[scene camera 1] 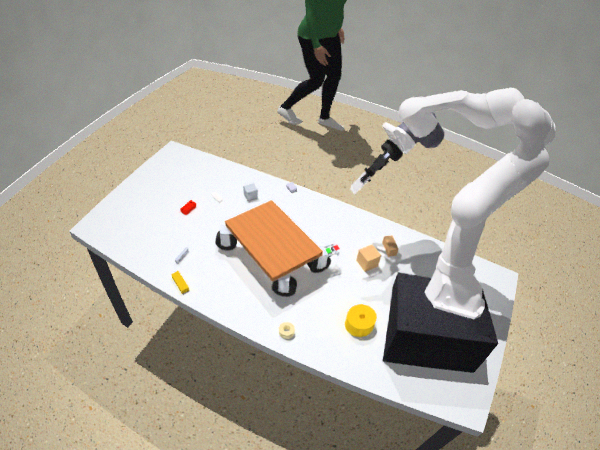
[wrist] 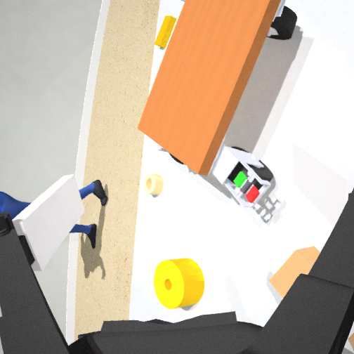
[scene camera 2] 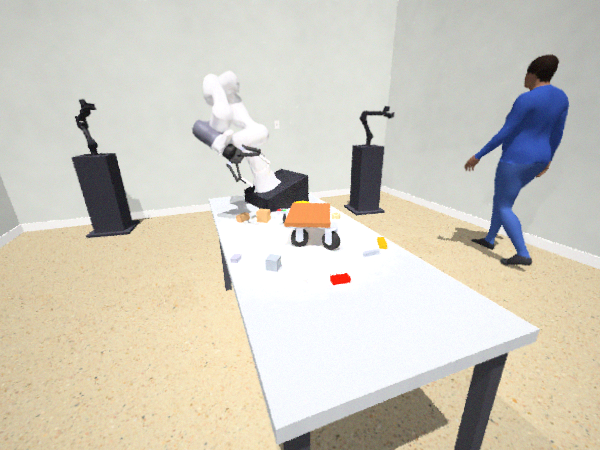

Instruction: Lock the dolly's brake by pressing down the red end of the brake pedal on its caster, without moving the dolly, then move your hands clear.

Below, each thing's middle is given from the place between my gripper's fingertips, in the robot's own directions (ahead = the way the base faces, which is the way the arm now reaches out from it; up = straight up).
The brake caster [wrist: 227, 157] lies 2 cm ahead of my hand, 14 cm to the left of it and 23 cm below it. Round my hand: orange block [wrist: 301, 260]: 11 cm behind, 1 cm to the left, 25 cm below; then yellow cylinder [scene camera 1: 361, 319]: 22 cm behind, 26 cm to the left, 26 cm below; then dolly [scene camera 1: 272, 239]: 17 cm ahead, 20 cm to the left, 22 cm below.
